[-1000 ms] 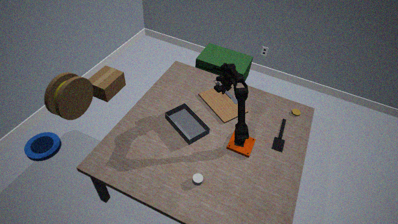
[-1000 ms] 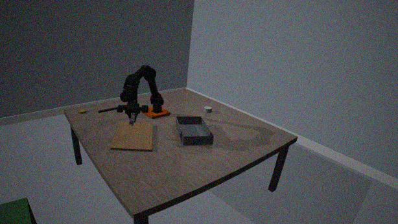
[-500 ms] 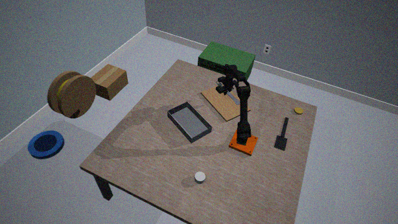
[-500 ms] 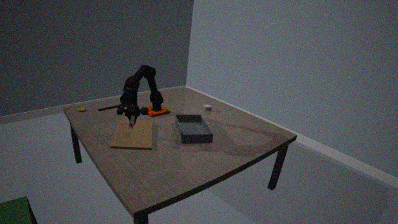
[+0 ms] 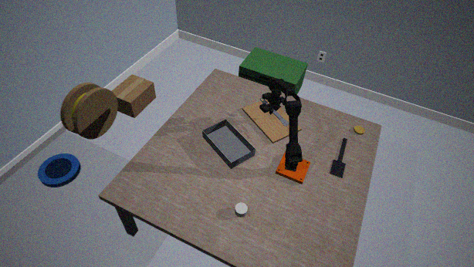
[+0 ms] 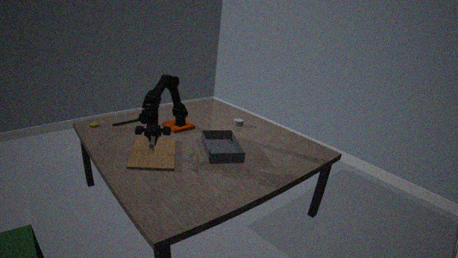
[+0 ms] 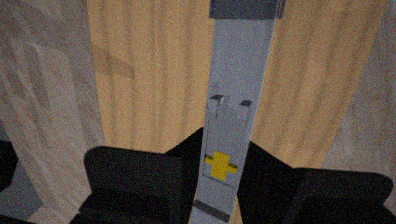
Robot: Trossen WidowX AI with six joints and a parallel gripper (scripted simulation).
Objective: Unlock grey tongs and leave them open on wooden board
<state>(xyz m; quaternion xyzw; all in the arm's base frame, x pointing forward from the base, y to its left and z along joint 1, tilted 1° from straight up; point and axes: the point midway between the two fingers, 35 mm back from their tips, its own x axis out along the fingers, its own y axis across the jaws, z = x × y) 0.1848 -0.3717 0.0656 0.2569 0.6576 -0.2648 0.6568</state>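
Now: gripper tip 4 cm below the yellow lock piece. Round my gripper tip: roasting tin (32 cm to the left, 21 cm ahead, 2 cm below); then black spatula (47 cm behind, 21 cm to the left, 5 cm below); then wooden board (4 cm below).
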